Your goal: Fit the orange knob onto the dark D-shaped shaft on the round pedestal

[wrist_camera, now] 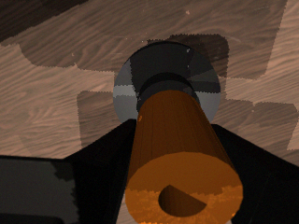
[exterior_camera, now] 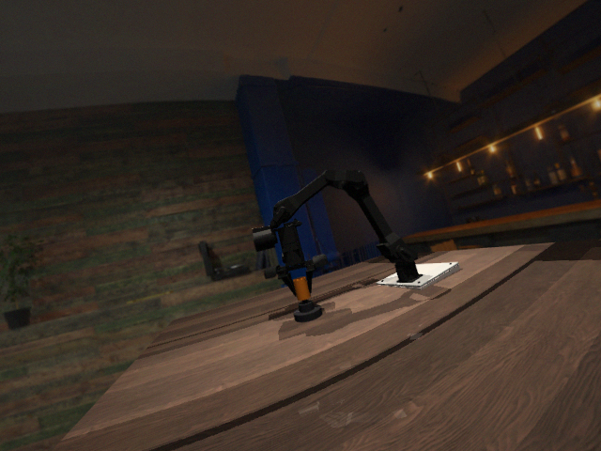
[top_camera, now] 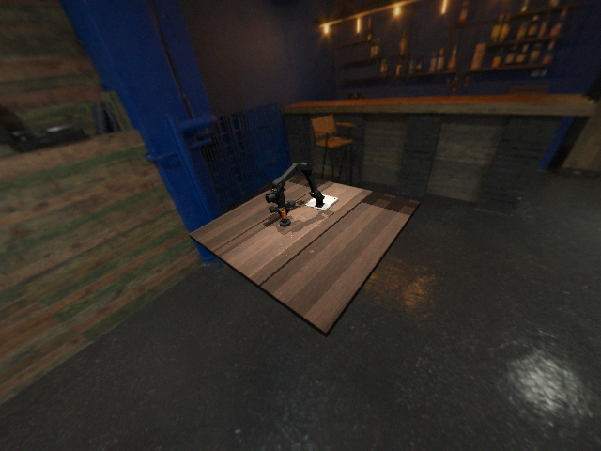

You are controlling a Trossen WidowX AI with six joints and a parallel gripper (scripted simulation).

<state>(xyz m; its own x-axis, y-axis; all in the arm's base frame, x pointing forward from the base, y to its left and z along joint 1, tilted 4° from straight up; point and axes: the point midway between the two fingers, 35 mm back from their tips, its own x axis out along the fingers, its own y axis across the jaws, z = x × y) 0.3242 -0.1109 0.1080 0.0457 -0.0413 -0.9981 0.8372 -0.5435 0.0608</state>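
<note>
Now: gripper tip 4 cm above the dark round pedestal. From my gripper tip the other things lie so: orange knob 2 cm above.
</note>
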